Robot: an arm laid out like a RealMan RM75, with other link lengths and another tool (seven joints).
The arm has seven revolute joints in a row. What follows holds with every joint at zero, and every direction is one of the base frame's.
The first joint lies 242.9 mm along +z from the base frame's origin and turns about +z.
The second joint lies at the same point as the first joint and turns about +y.
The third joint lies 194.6 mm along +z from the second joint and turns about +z.
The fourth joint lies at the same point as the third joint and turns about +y.
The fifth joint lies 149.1 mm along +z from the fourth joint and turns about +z.
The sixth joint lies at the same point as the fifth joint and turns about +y.
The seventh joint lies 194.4 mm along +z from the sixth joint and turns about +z.
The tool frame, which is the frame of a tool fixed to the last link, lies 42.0 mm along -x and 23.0 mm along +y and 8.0 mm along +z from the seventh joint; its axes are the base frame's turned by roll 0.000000, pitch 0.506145 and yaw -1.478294 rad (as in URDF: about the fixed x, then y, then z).
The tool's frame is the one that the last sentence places.
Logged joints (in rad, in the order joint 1, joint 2, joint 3, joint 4, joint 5, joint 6, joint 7), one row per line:
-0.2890 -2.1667 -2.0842 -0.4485 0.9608 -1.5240 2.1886
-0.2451 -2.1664 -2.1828 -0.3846 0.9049 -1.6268 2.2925
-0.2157 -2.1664 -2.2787 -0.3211 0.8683 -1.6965 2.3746
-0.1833 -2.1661 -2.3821 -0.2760 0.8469 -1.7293 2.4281
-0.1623 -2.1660 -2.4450 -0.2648 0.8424 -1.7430 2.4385
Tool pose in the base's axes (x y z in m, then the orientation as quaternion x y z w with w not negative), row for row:
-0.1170 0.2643 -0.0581 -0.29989 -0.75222 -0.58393 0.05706
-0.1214 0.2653 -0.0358 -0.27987 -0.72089 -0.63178 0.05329
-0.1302 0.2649 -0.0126 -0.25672 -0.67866 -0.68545 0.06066
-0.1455 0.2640 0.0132 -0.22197 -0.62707 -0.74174 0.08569
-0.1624 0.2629 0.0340 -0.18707 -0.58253 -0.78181 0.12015
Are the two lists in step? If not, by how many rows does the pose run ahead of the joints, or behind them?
The pose runs 2 rows behind the joints: the pose in row i belongs to the joints in row i - 2.
